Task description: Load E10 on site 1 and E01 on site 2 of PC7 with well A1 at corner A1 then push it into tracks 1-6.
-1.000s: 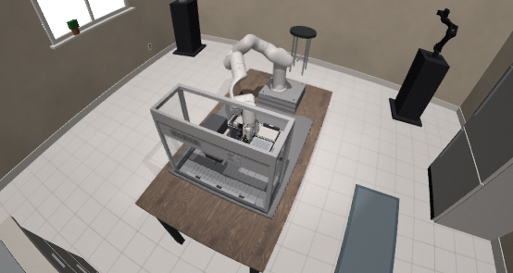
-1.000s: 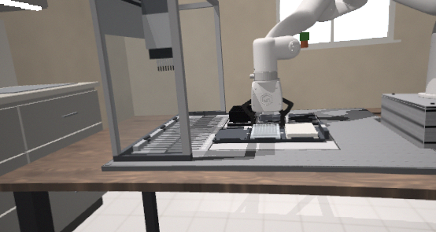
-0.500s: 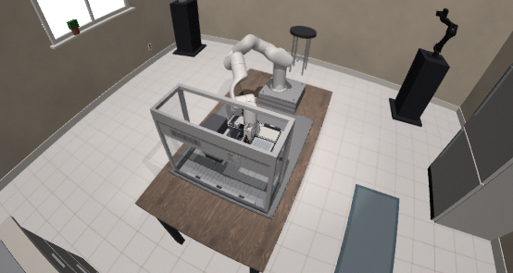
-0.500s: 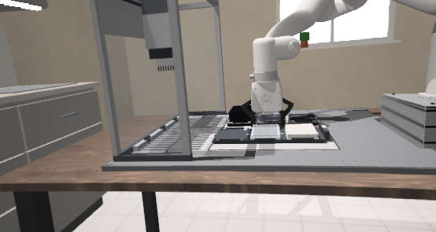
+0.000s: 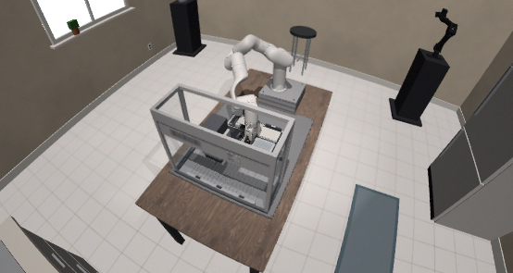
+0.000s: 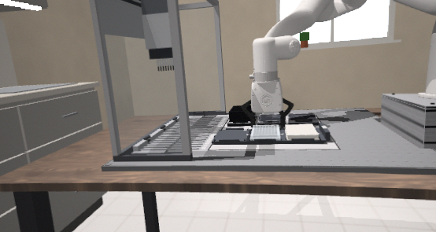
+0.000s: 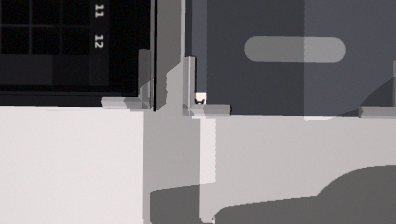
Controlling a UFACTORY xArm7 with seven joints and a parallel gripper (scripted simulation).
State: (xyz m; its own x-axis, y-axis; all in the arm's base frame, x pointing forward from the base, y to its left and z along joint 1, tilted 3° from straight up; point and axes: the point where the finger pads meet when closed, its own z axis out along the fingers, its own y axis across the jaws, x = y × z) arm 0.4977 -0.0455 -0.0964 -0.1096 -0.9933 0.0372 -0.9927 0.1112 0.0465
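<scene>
My hand is 1 cm past the pale apron, 1 cm to the left of it and 1 cm above it. Round my hand: A1 tag (2 cm ahead, 7 cm to the right); dark plate carrier PC7 (1 cm ahead, 8 cm to the left); white 96-well plate E01 (2 cm ahead, 8 cm to the left).
</scene>
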